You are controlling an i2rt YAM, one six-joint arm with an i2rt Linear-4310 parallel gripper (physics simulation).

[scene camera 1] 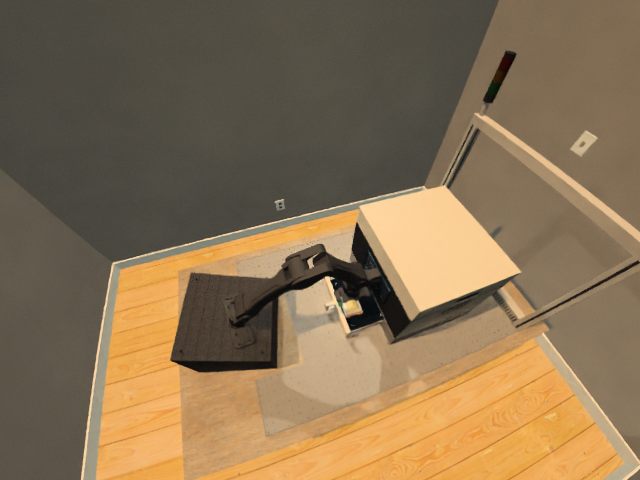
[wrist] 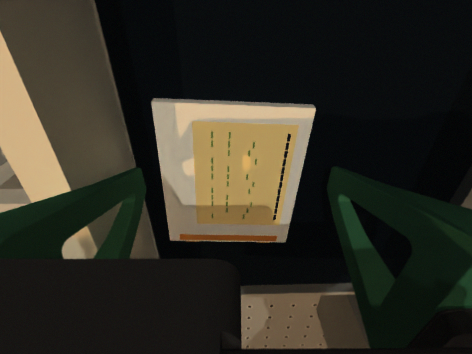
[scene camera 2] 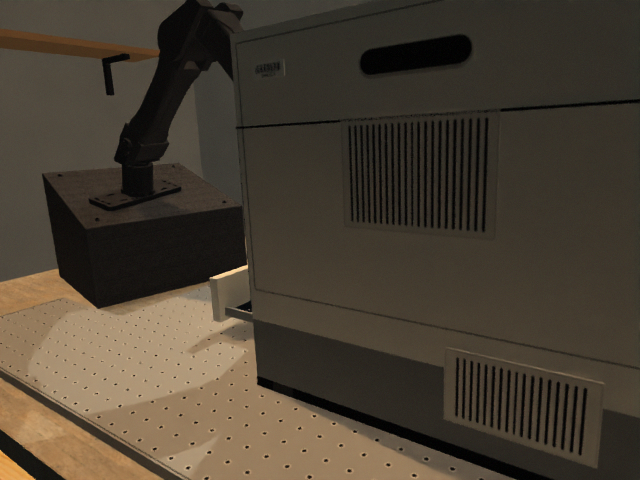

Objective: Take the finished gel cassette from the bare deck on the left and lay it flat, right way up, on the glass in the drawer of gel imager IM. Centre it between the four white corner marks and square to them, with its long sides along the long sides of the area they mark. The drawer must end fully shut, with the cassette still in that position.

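Pixels of known places: gripper, fingertip midpoint: (scene camera 1: 350, 300) (wrist: 236, 177); arm's base at its link origin: (scene camera 1: 237, 320) (scene camera 2: 138, 195).
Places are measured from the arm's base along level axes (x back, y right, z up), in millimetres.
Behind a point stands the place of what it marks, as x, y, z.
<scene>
The gel cassette (scene camera 1: 353, 308) @[-456, 106, -140] (wrist: 245, 172) @[-463, 78, -140], a white plate with a yellow gel window and an orange strip at one end, lies flat with its gel face up on the dark glass (wrist: 390, 60) @[-537, 30, -146] of the open drawer. It lies near the drawer's front panel (scene camera 1: 338, 308) @[-385, 92, -92] (scene camera 2: 230, 293) @[-385, 176, -121]. No white corner marks can be made out. My gripper (wrist: 236, 177) @[-458, 71, -126] is open, its green fingertips on either side of the cassette and apart from it. In scene camera 1 the arm hides most of the gripper. Scene camera 2 does not show the cassette.
The imager (scene camera 1: 439, 248) @[-730, 154, 216] (scene camera 2: 413, 268) @[-724, 330, -6] stands right behind the drawer, its housing close to my wrist. A handle (scene camera 1: 329, 305) @[-358, 61, -99] sticks out from the drawer front. The arm's dark base block (scene camera 1: 227, 320) @[30, -4, 27] (scene camera 2: 155, 232) @[-108, 61, -64] stands on the left. A perforated deck (scene camera 1: 320, 392) @[-183, 336, -178] (scene camera 2: 129, 382) @[-372, 365, -178] lies beneath.
</scene>
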